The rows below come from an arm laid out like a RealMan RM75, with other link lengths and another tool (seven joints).
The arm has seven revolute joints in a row. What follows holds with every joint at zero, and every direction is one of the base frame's. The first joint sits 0.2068 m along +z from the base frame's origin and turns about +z. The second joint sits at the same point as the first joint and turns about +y. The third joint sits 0.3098 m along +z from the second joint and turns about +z. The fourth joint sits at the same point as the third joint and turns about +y. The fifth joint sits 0.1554 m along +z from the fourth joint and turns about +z. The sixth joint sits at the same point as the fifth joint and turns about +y. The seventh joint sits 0.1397 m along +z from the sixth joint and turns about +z. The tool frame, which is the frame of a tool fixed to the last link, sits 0.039 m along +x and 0.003 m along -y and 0.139 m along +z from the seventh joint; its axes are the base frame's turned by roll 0.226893, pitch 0 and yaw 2.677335 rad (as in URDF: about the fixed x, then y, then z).
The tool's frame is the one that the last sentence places.
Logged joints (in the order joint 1, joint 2, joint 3, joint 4, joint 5, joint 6, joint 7), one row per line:
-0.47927, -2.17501, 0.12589, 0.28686, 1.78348, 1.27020, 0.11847
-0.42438, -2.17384, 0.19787, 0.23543, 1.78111, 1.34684, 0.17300
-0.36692, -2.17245, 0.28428, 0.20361, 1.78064, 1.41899, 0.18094
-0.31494, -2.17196, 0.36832, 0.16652, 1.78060, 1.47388, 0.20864
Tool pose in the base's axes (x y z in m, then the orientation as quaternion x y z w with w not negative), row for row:
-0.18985, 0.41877, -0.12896, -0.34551, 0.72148, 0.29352, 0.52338
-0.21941, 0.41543, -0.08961, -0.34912, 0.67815, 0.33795, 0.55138
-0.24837, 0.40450, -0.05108, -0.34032, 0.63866, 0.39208, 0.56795
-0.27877, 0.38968, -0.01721, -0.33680, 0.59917, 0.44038, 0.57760
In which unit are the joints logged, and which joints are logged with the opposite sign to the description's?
The joints are logged in radians. Opposite sign: joint 3, joint 4, joint 7.
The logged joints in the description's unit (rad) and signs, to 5 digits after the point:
-0.47927, -2.17501, -0.12589, -0.28686, 1.78348, 1.27020, -0.11847
-0.42438, -2.17384, -0.19787, -0.23543, 1.78111, 1.34684, -0.17300
-0.36692, -2.17245, -0.28428, -0.20361, 1.78064, 1.41899, -0.18094
-0.31494, -2.17196, -0.36832, -0.16652, 1.78060, 1.47388, -0.20864

